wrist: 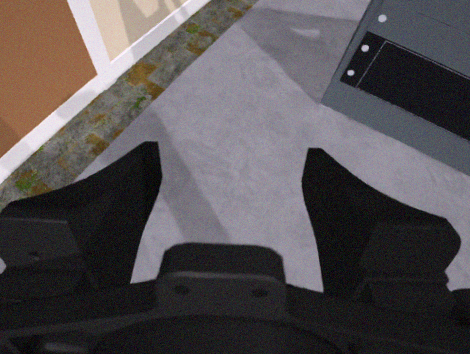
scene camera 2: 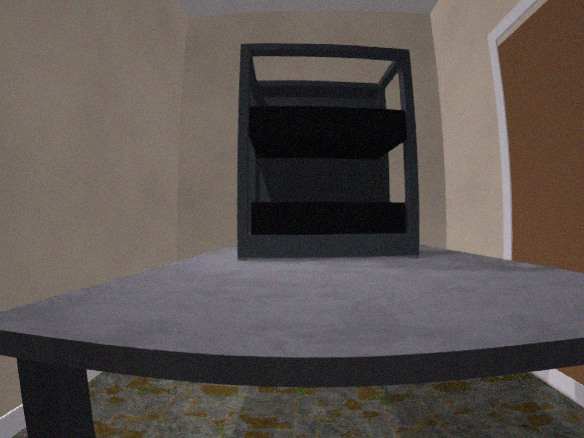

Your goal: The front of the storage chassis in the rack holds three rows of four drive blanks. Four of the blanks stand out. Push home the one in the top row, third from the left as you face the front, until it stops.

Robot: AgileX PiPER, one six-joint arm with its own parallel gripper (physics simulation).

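Note:
The dark grey rack (scene camera 2: 243, 150) (wrist: 400, 124) stands upright on the table in the scene view; one lower corner of it shows at the upper right of the wrist view. It holds an upper black unit (scene camera 2: 327, 132) and a lower black unit (scene camera 2: 327, 218). A black panel (wrist: 425, 90) with pale screws at its end shows in the rack in the wrist view. The drive blanks cannot be made out in either view, nor can I tell which unit is the storage chassis. My gripper (wrist: 232, 162) is open and empty, above the table and apart from the rack. It does not show in the scene view.
The grey table top (scene camera 2: 320, 310) (wrist: 240, 110) runs in front of the rack and has a dark front edge. A brown door (scene camera 2: 545, 140) (wrist: 40, 65) with a white frame stands to the right in the scene view. Beige walls surround the rack. Shadows lie across the table.

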